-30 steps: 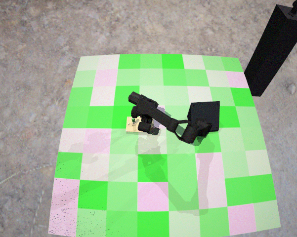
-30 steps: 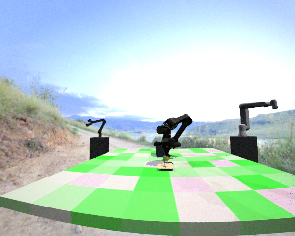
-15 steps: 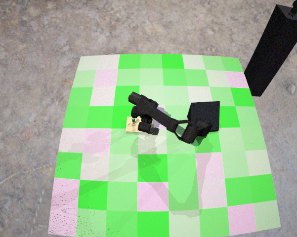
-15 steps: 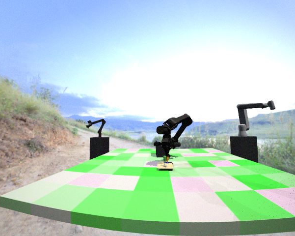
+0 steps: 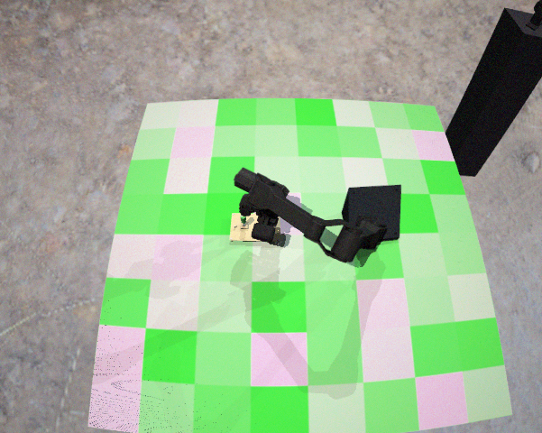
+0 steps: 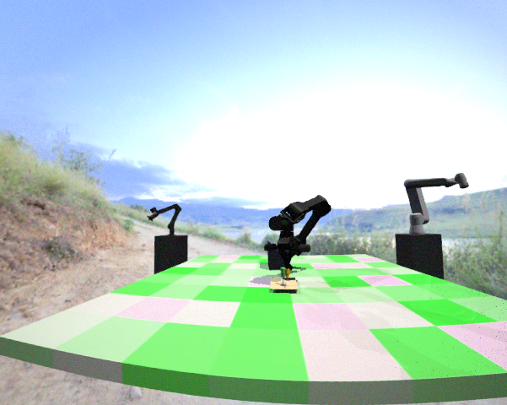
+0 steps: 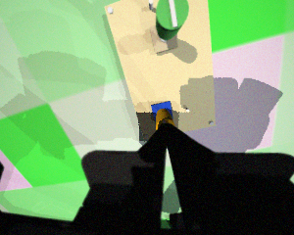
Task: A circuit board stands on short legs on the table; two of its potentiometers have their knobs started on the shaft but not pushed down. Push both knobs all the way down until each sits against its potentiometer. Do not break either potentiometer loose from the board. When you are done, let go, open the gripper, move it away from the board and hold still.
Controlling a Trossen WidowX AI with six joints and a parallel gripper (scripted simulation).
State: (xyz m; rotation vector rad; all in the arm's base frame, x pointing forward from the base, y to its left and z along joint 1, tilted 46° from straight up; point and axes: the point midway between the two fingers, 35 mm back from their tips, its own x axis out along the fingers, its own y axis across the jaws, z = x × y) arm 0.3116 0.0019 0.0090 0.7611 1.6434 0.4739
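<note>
Right now the orange knob is 1 cm below my gripper tip. The rest, counted from my gripper tip: green knob 8 cm ahead, 2 cm to the right, 1 cm above.
</note>
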